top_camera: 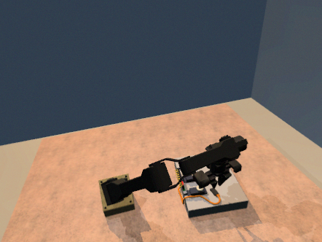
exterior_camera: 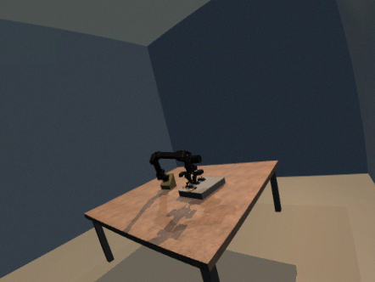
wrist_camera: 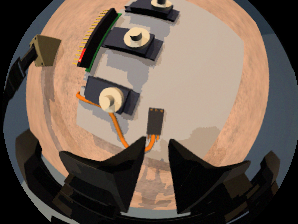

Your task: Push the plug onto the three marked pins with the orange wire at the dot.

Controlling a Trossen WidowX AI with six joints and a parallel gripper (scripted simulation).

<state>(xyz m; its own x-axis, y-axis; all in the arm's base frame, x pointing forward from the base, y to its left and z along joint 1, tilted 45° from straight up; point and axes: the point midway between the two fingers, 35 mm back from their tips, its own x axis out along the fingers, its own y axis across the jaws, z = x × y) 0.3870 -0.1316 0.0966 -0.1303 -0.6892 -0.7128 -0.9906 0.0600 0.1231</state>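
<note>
My gripper tip is 110 mm past the red marked band, 90 mm to the right of it and 10 mm above it. The rest, counted from my gripper tip: holder 80 mm to the left, 60 mm below, 50 mm ahead.
</note>
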